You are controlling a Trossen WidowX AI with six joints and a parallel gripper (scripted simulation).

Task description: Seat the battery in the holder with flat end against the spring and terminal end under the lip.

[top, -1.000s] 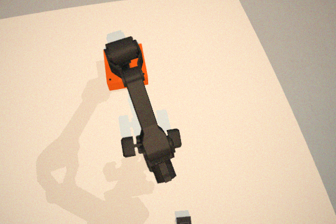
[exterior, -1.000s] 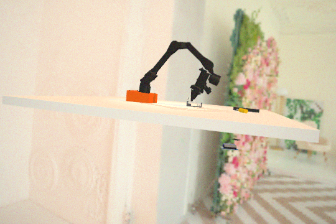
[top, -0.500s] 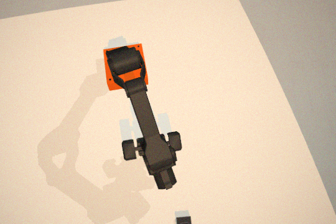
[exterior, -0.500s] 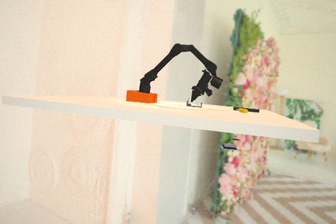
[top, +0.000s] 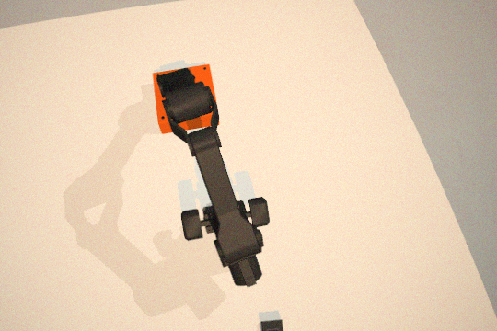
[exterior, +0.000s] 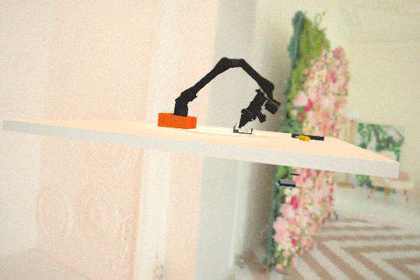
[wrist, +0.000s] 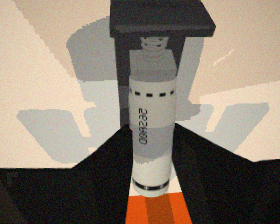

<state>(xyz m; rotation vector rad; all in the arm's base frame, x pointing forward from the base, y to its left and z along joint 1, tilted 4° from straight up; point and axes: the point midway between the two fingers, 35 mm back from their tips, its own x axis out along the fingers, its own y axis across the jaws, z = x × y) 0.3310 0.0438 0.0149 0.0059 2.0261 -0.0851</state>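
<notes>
The battery is 1 cm above my gripper tip. Round my gripper tip: black bar: 35 cm ahead, 3 cm to the left, 1 cm below; yellow-handled screwdriver: 30 cm ahead, 12 cm to the right, 1 cm below.
</notes>
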